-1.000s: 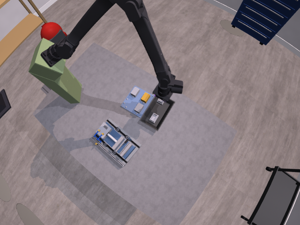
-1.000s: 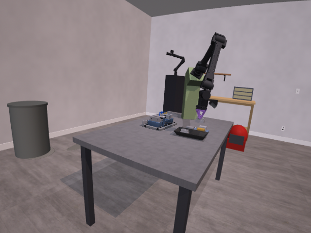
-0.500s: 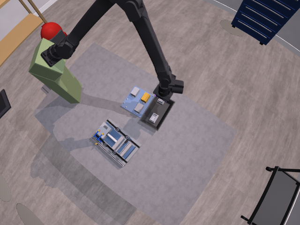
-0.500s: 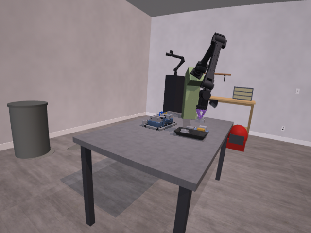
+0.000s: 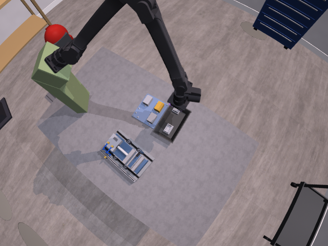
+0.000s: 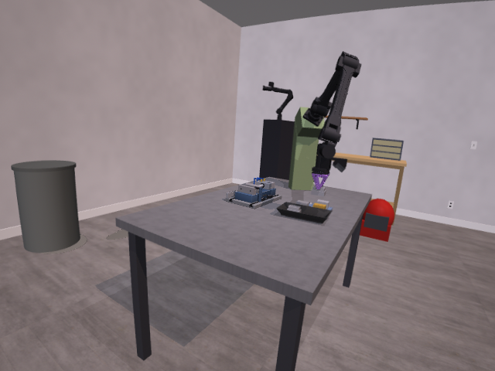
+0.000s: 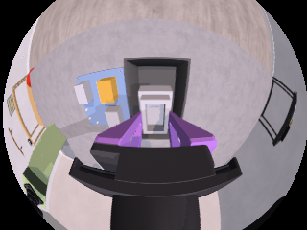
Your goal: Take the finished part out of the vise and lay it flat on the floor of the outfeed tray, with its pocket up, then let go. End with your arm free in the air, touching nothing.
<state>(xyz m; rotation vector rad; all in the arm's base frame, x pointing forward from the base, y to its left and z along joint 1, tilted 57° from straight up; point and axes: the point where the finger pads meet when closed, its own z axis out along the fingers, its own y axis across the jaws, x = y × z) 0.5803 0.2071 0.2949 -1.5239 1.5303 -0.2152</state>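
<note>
Right now the orange block is 12 cm behind my hand, 4 cm to the right of it and 13 cm below it. Also, from my hand: blue plate 14 cm behind, 10 cm to the right, 16 cm below.
</note>
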